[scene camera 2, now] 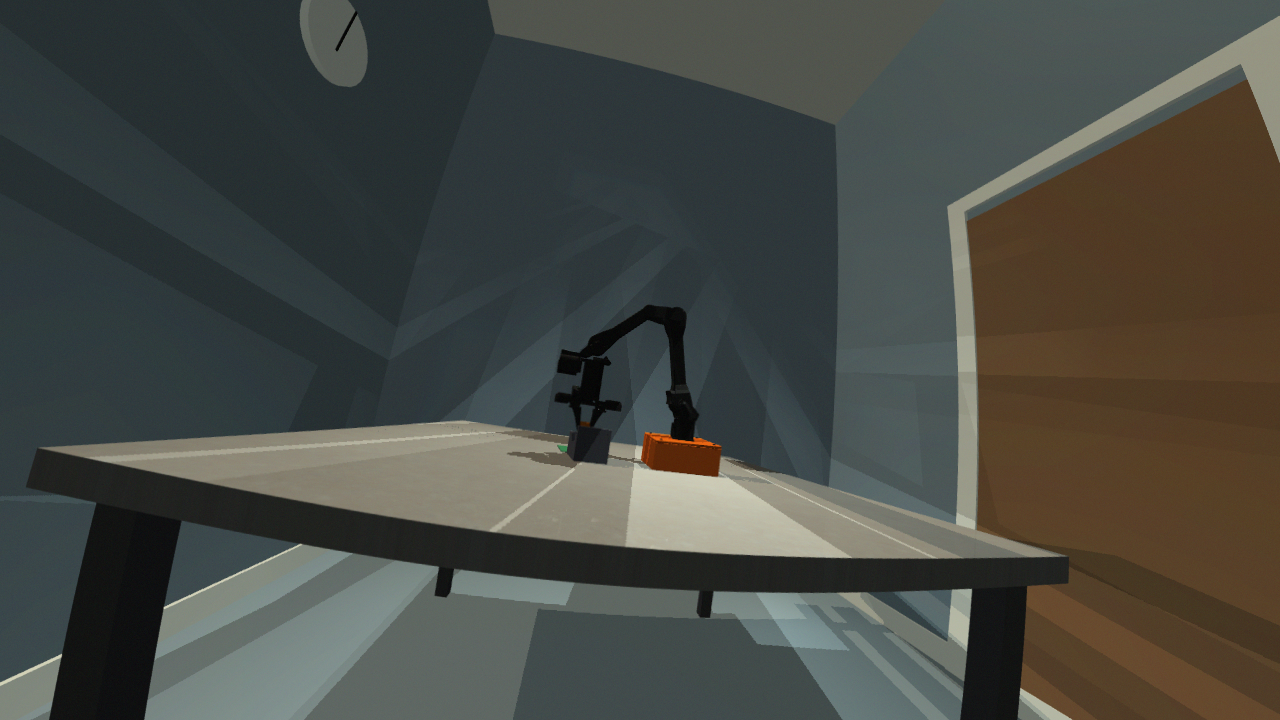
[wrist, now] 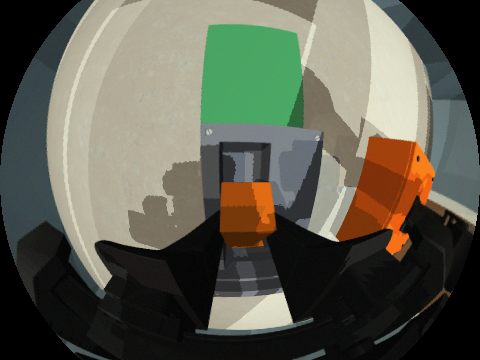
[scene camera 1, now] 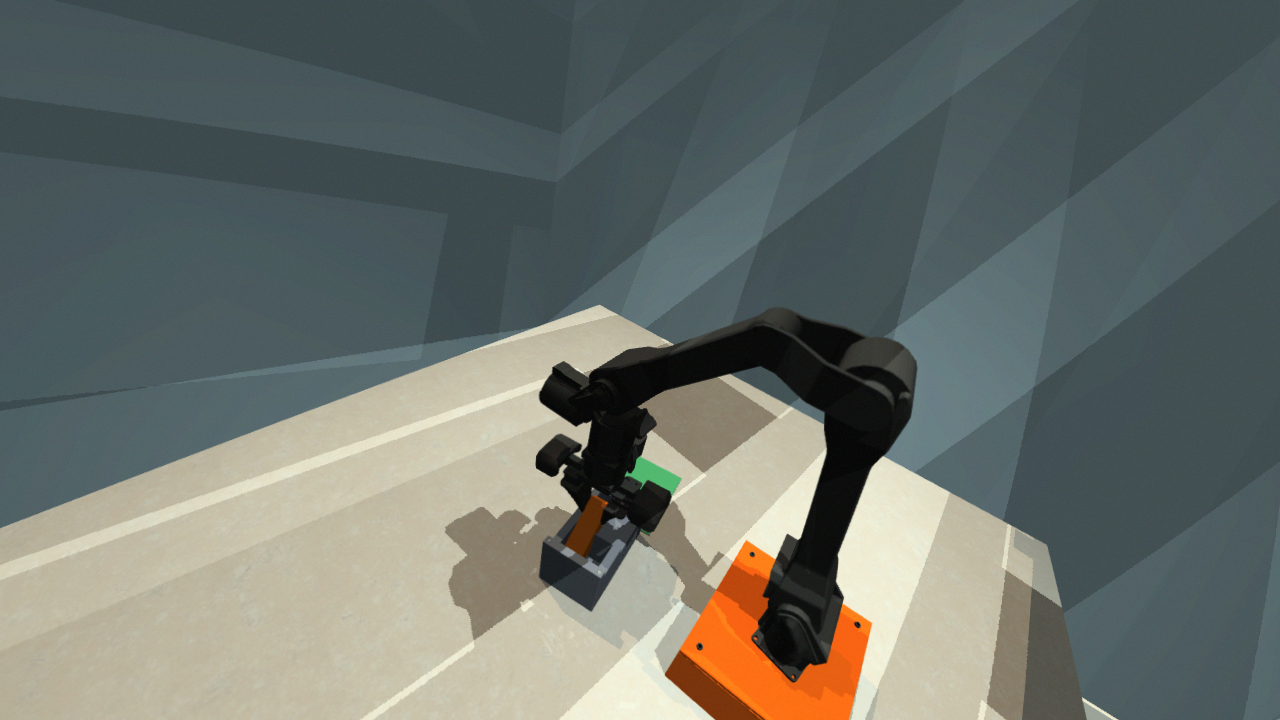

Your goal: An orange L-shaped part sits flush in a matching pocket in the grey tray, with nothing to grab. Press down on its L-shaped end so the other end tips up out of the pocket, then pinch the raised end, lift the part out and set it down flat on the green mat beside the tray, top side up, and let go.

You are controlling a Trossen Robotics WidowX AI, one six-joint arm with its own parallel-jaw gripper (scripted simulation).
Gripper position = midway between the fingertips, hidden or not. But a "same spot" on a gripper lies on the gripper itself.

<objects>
gripper: scene camera 2; wrist; scene camera 1 594, 517
same spot on gripper: (wrist: 320, 277) = (scene camera 2: 593, 410)
</objects>
